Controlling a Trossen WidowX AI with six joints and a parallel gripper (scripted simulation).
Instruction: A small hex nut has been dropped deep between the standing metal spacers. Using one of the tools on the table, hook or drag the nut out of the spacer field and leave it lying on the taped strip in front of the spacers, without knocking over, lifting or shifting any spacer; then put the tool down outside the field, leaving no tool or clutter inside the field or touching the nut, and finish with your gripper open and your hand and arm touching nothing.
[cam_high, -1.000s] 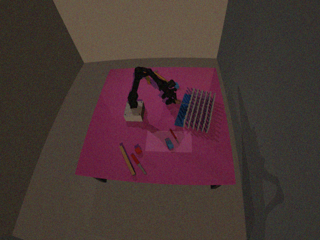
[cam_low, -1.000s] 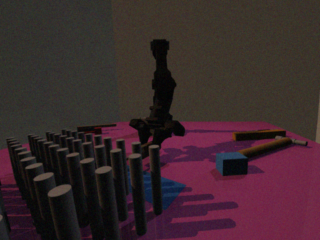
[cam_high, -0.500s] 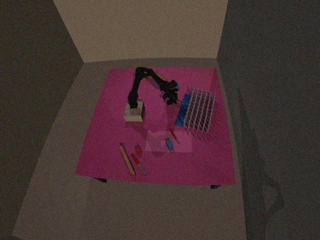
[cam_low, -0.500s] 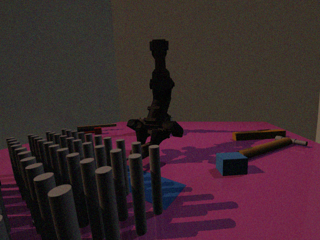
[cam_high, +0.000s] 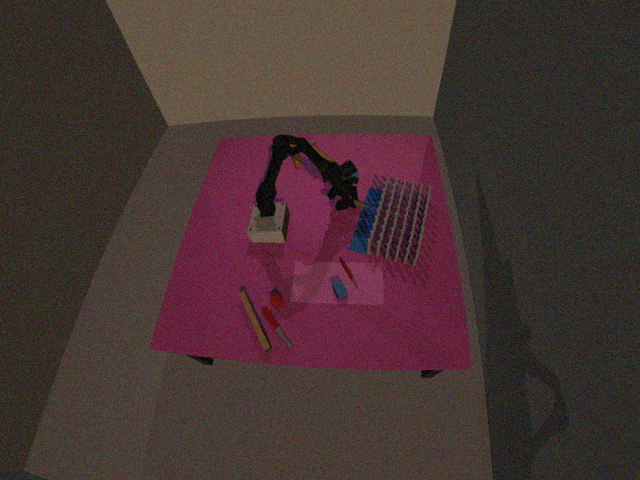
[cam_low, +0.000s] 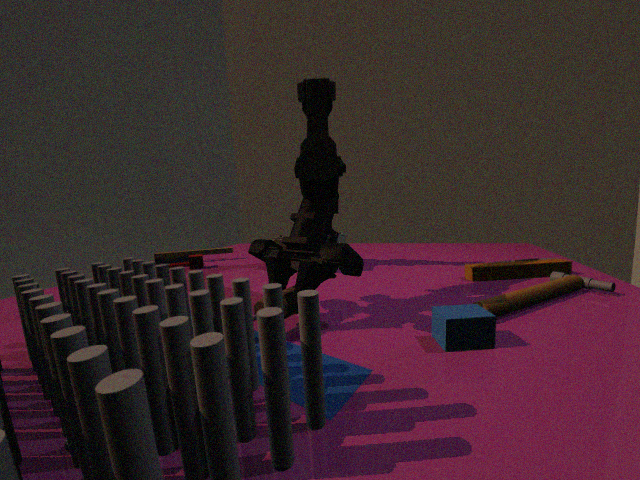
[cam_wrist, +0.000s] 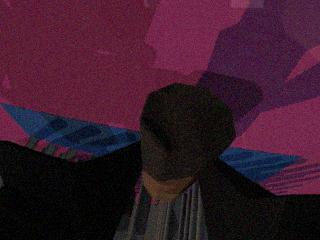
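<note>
Now: the blue taped strip 6 cm to the right of my gripper tip, 5 cm ahead of it and 3 cm below it. Also, from my gripper tip: orange bar: 40 cm to the left, 33 cm behind, 1 cm below; red screwdriver: 36 cm to the right, 3 cm behind, 2 cm below; hook tool: 10 cm ahead, 3 cm to the right.
</note>
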